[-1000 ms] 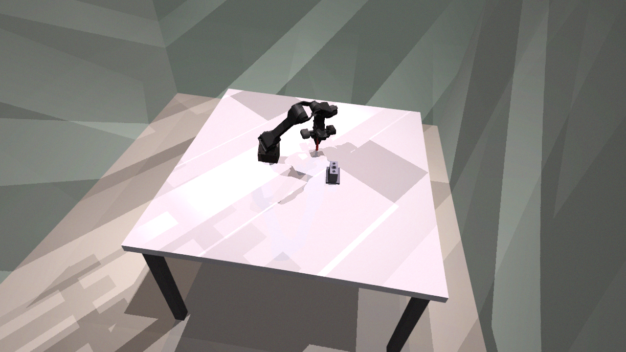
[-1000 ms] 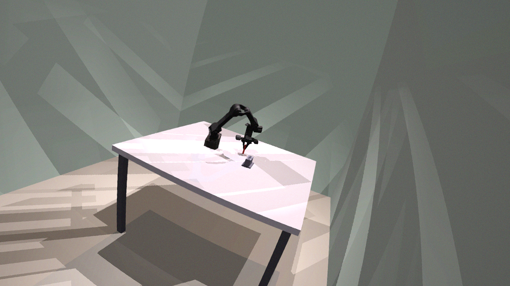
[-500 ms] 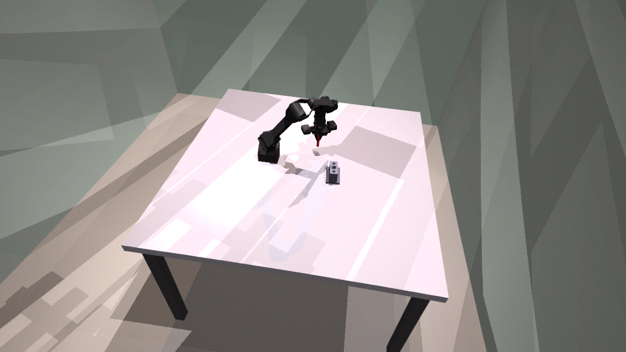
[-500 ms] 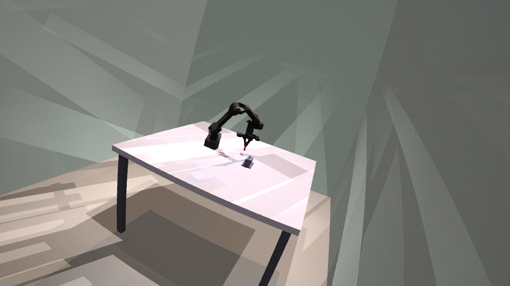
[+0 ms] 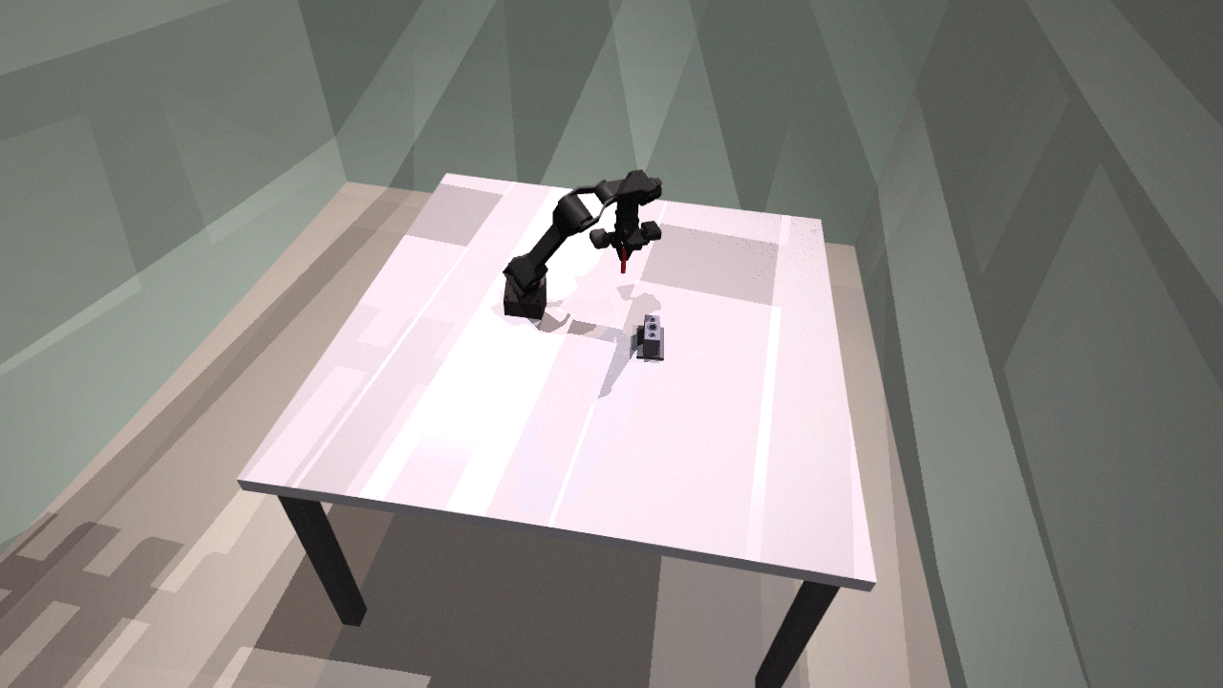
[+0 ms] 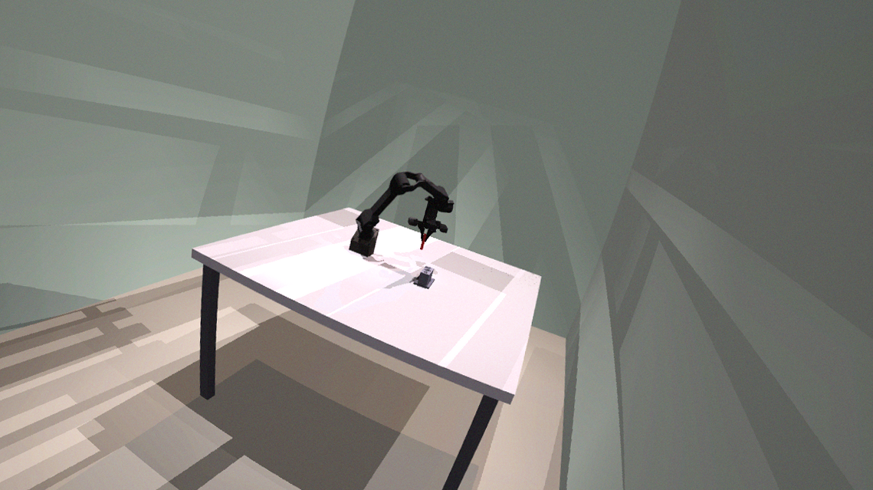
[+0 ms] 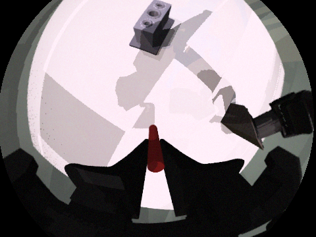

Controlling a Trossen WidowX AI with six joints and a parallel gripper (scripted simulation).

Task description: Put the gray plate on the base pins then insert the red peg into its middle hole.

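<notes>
Now: gripper tip 110 mm short of the gray plate, 190 mm to the left of it and 70 mm above it. The rest, counted from my gripper tip: red peg right at my gripper tip; base 110 mm ahead, 190 mm to the right, 110 mm below.
</notes>
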